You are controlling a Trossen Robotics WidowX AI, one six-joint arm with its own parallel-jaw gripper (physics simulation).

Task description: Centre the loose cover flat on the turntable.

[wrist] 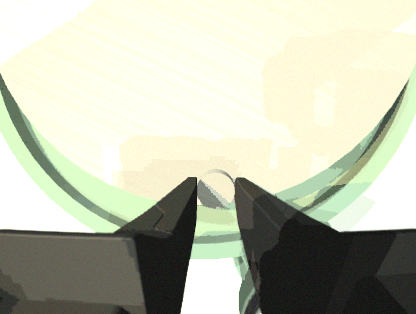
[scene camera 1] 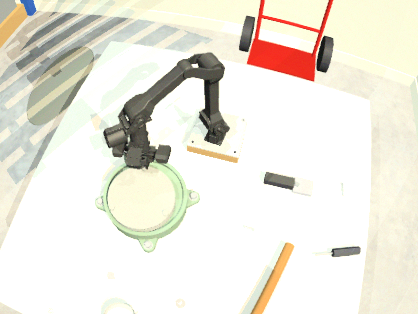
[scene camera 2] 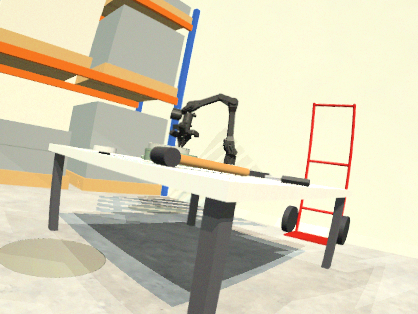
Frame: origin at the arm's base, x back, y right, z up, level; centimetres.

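Seen in the pictures: gripper, between the fingertips: [wrist: 215, 186] [scene camera 1: 144, 168] [scene camera 2: 180, 147]; arm's base, origin of its link: [scene camera 1: 215, 136].
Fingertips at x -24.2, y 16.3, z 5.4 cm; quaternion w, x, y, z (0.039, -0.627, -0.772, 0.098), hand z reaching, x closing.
Observation:
Pixels of each thing's top centre, then the offset from my fingertips to it. "spot": a spot on its surface instead.
- loose cover, centre of its top: [scene camera 1: 140, 195] [scene camera 2: 169, 145] dx -9.5, dy -3.0, dz +0.2 cm
- round green turntable, a spot on its surface: [wrist: 215, 249] spot: dx +5.4, dy +1.2, dz -3.4 cm
- knob, a spot on its surface: [wrist: 216, 190] spot: dx +0.2, dy +0.1, dz +0.1 cm
- mallet, centre of its top: [scene camera 1: 267, 295] [scene camera 2: 208, 154] dx -25.1, dy -51.9, dz -3.3 cm
- black-handled scraper, centre of its top: [scene camera 1: 289, 181] [scene camera 2: 265, 172] dx +17.6, dy -47.3, dz -6.5 cm
- screwdriver, centre of its top: [scene camera 1: 339, 251] [scene camera 2: 288, 175] dx -2.2, dy -72.5, dz -6.6 cm
- pale round thing, a spot on its surface: [scene camera 1: 119, 309] spot: dx -46.7, dy -10.6, dz -8.5 cm
The loose cover [scene camera 1: 142, 200] [wrist: 200, 75] is a pale cream disc with small round knobs. It lies inside the raised rim of the round green turntable [scene camera 1: 150, 233] [scene camera 2: 147, 153] [wrist: 215, 249], which has lugs around it. In the wrist view a gap shows between the cover's near edge and the rim; in scene camera 1 the inner wall shows more on the right. My gripper [scene camera 1: 145, 165] [scene camera 2: 183, 145] [wrist: 215, 186] is shut on a knob [wrist: 216, 190] near the cover's edge, by the arm-side rim. Whether the cover is slightly raised or tilted I cannot tell.
A mallet [scene camera 1: 274, 278] [scene camera 2: 215, 164] lies towards the front. A black-handled scraper [scene camera 1: 280, 180] and a screwdriver [scene camera 1: 346, 251] lie to the right. The arm's base board [scene camera 1: 212, 152] stands behind the turntable to the right. A pale round thing [scene camera 1: 119, 309] is at the front.

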